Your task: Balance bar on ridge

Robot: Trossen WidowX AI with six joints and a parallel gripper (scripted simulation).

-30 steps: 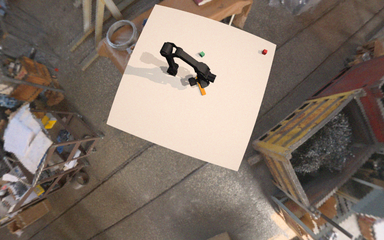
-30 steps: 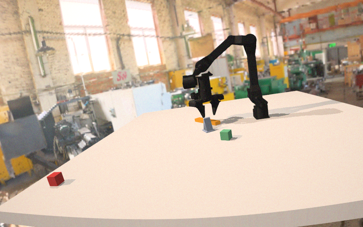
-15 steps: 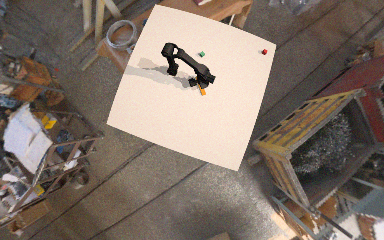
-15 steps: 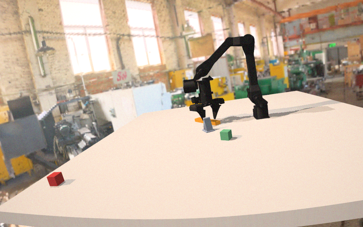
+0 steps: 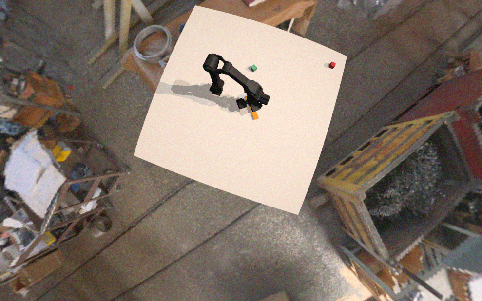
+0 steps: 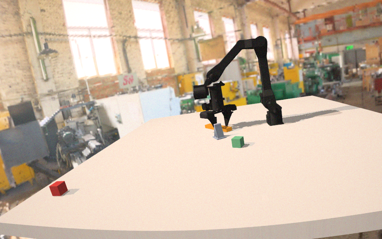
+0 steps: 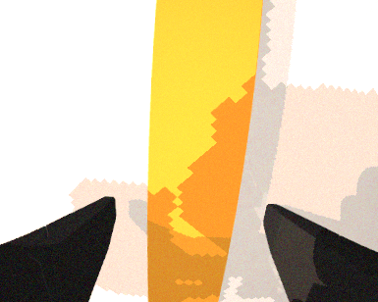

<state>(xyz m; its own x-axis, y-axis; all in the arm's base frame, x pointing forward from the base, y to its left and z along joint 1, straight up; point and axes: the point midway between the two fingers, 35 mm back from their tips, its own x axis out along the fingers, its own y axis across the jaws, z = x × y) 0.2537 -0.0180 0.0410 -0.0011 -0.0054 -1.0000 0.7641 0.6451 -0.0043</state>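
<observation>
Right now the green cube is 26 cm to the left of my gripper tip, 6 cm behind it and 1 cm above it. From my gripper tip the other things lie so: red cube: 52 cm to the left, 49 cm ahead, 1 cm above; then orange bar: 2 cm to the right, 2 cm ahead.
</observation>
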